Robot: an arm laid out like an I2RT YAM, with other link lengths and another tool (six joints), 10 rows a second.
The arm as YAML. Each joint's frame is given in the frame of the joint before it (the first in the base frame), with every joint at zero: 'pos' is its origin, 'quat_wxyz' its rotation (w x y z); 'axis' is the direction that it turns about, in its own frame. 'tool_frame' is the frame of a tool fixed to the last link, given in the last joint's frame.
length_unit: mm
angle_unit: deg
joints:
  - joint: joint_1
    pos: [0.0, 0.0, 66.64]
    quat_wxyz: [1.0, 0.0, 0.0, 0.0]
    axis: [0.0, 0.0, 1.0]
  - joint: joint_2
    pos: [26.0, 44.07, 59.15]
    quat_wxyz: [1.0, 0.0, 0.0, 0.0]
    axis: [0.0, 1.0, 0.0]
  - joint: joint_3
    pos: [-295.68, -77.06, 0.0]
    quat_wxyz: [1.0, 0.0, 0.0, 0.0]
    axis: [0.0, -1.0, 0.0]
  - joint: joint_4
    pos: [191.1, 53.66, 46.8]
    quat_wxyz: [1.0, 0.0, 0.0, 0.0]
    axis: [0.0, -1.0, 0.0]
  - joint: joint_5
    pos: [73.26, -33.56, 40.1]
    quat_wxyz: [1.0, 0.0, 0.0, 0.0]
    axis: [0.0, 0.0, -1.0]
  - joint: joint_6
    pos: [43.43, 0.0, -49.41]
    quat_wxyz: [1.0, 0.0, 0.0, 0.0]
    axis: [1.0, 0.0, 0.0]
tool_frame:
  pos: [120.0, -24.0, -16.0]
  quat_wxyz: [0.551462, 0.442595, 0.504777, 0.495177]
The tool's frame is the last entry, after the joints.
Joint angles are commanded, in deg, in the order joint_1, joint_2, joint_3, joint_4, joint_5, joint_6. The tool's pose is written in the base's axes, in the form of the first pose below.
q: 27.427, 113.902, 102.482, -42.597, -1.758, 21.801
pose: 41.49, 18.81, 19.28, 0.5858, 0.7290, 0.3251, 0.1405
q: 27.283, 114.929, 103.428, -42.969, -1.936, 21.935
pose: 41.80, 18.90, 18.94, 0.5881, 0.7289, 0.3223, 0.1378
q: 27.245, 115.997, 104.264, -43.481, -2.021, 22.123
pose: 41.99, 19.00, 18.48, 0.5909, 0.7295, 0.3171, 0.1343
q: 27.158, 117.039, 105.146, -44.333, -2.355, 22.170
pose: 42.07, 19.07, 17.99, 0.5931, 0.7316, 0.3105, 0.1286
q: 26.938, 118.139, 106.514, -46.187, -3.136, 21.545
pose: 41.98, 19.05, 17.54, 0.5921, 0.7382, 0.3007, 0.1190
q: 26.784, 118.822, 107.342, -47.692, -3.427, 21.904
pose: 41.79, 18.92, 17.19, 0.5975, 0.7386, 0.2914, 0.1118
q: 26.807, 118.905, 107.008, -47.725, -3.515, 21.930
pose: 41.65, 18.90, 16.95, 0.5982, 0.7396, 0.2884, 0.1095
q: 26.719, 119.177, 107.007, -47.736, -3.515, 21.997
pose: 41.69, 18.85, 16.74, 0.5998, 0.7393, 0.2862, 0.1086
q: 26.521, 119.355, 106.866, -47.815, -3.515, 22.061
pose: 41.69, 18.67, 16.52, 0.6022, 0.7387, 0.2830, 0.1076
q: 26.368, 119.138, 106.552, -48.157, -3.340, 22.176
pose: 41.52, 18.40, 16.48, 0.6050, 0.7380, 0.2790, 0.1077
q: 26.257, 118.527, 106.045, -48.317, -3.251, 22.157
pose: 41.30, 18.17, 16.66, 0.6058, 0.7375, 0.2781, 0.1085
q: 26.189, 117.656, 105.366, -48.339, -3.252, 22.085
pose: 41.03, 17.97, 16.96, 0.6054, 0.7372, 0.2793, 0.1093
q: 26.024, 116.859, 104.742, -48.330, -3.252, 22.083
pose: 40.81, 17.72, 17.24, 0.6062, 0.7360, 0.2805, 0.1104
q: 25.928, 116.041, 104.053, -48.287, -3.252, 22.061
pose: 40.56, 17.51, 17.50, 0.6063, 0.7353, 0.2817, 0.1113
